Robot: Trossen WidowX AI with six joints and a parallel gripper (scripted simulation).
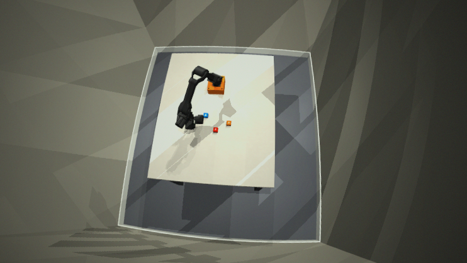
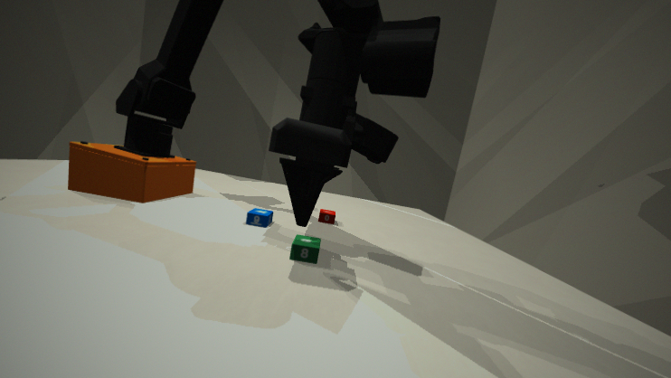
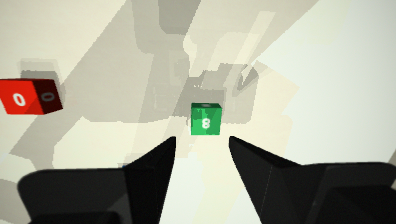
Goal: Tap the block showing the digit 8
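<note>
My gripper tip is 30 mm above the green block and 10 mm short of it. Also, from my gripper tip: blue block (90 mm behind, 70 mm to the left, 30 mm below); then red block (170 mm to the left, 30 mm below, 10 mm ahead); then orange block (260 mm to the left, 60 mm behind, 30 mm below).
</note>
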